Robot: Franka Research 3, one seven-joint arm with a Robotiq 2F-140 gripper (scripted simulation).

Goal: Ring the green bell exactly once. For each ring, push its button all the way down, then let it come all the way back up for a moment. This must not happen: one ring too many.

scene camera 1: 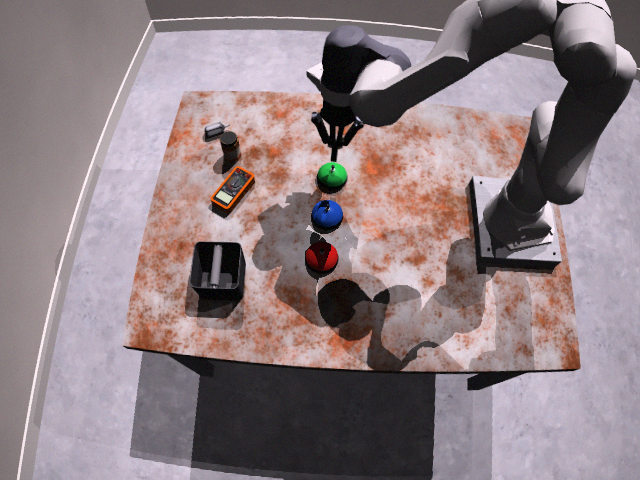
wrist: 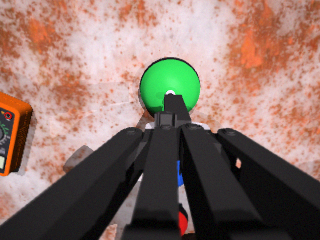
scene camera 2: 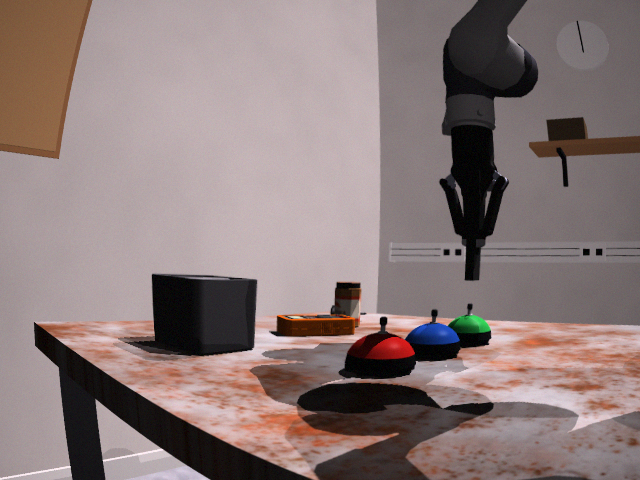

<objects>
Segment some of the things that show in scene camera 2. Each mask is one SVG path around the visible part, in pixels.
My gripper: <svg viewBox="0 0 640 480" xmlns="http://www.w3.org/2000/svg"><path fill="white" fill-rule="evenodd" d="M459 125L451 129L453 159L451 174L445 179L441 178L439 183L446 194L455 233L462 236L462 245L466 247L465 280L475 281L479 280L481 247L485 246L486 237L493 234L503 192L508 186L509 180L497 172L494 164L493 131L479 125ZM493 181L494 186L485 215L487 189ZM455 181L461 188L463 213L455 189Z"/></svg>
A brown jar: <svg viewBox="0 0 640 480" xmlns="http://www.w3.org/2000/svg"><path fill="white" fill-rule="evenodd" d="M336 282L334 315L341 314L355 318L355 327L358 327L360 325L361 283Z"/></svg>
A black bin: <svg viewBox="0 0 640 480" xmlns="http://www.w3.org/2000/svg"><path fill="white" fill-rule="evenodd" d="M152 274L154 333L157 342L195 355L254 348L257 297L256 279L246 280L247 278L213 275Z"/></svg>
</objects>
